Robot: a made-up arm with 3 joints.
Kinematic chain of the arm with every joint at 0, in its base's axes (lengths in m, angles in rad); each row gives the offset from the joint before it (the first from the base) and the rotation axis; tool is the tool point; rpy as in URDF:
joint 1: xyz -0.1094 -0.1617 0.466 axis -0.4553 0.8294 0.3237
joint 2: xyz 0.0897 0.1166 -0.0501 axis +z
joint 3: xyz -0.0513 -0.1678 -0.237 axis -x
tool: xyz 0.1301 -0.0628 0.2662 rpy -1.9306 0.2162 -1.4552
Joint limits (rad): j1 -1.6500..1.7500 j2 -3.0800..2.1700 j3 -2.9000..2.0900
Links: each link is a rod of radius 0.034 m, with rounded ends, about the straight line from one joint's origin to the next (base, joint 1, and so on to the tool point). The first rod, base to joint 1, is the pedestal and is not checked.
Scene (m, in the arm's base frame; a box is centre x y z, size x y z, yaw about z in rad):
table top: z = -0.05
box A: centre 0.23 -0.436 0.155 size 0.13 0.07 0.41 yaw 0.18
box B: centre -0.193 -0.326 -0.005 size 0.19 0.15 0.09 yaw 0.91
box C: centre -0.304 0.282 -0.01 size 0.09 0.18 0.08 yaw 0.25
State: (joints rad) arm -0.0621 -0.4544 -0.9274
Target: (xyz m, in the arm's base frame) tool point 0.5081 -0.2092 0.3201
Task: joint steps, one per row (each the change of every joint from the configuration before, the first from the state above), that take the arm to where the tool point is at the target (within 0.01 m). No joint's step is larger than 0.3 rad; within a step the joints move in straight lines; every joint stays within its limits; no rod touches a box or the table.
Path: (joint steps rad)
1: -0.0970 0.2777 0.2244
2: -0.0969 0.2777 0.2245
3: -0.0970 0.2776 0.2244
4: -0.0970 0.2777 0.2244
5: 0.0511 0.0284 -0.2606
6: 0.0510 0.0283 -0.2606
7: 0.0511 0.0283 -0.2606
8: 0.0510 0.0284 -0.2607
9: 0.0511 0.0283 -0.2606
10: 0.0510 0.0284 -0.2606
11: -0.2121 0.1181 -0.0968
12: -0.2122 0.1182 -0.0968

